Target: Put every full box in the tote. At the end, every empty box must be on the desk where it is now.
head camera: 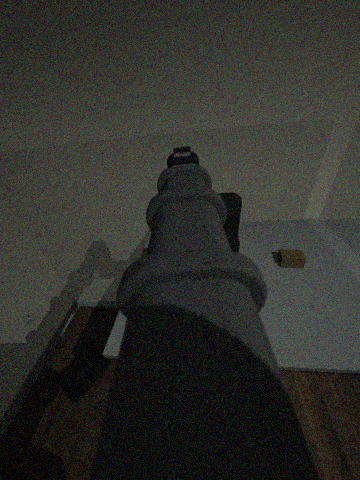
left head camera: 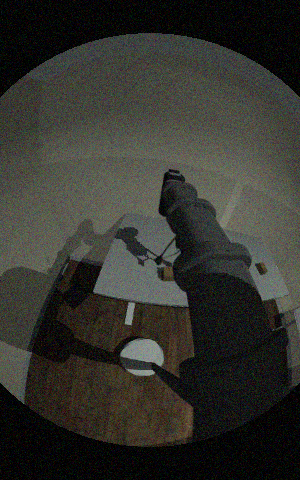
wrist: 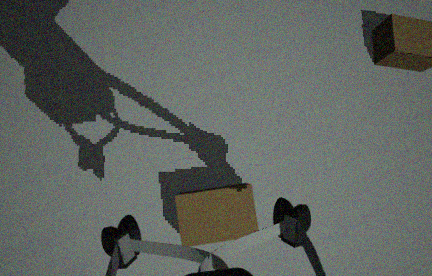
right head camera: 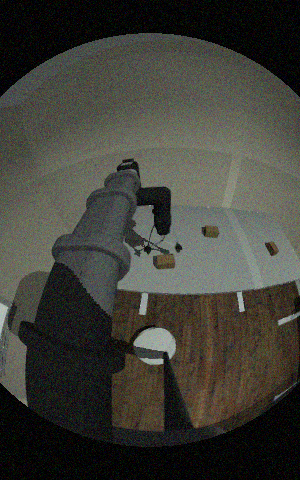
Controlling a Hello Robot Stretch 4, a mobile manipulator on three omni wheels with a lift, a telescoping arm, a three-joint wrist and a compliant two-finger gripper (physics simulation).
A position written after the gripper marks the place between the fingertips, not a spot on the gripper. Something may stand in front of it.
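The wrist view shows the gripper (wrist: 207, 223), while a dark tote (head camera: 86, 368) appears in the view of the head camera.
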